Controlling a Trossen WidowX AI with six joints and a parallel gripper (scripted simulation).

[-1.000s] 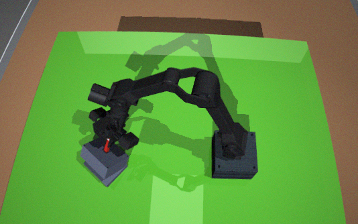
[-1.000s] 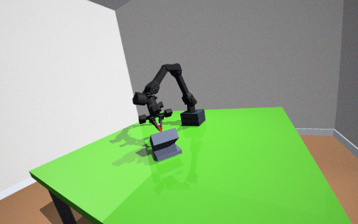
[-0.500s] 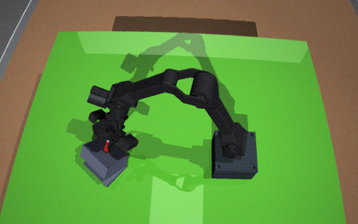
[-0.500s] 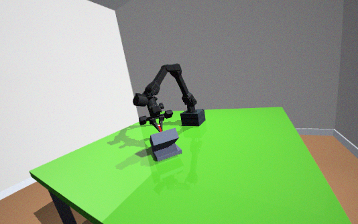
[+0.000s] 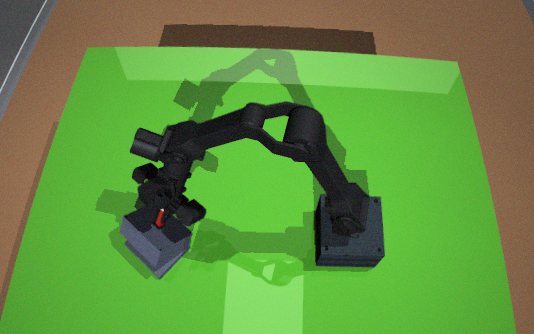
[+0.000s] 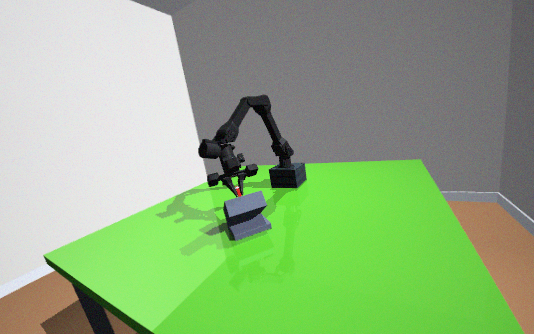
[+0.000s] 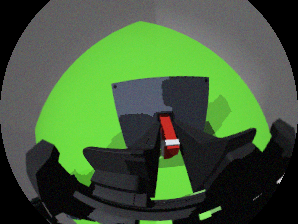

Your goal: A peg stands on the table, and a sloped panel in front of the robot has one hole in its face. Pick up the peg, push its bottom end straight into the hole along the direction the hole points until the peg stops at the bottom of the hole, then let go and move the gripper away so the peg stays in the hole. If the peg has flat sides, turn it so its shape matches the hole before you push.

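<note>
My gripper tip is 1 cm to the left of the red peg, 1 cm below it and 1 cm past it. From my gripper tip the other things lie so: grey sloped panel: 4 cm below, 2 cm to the left, 1 cm ahead.
</note>
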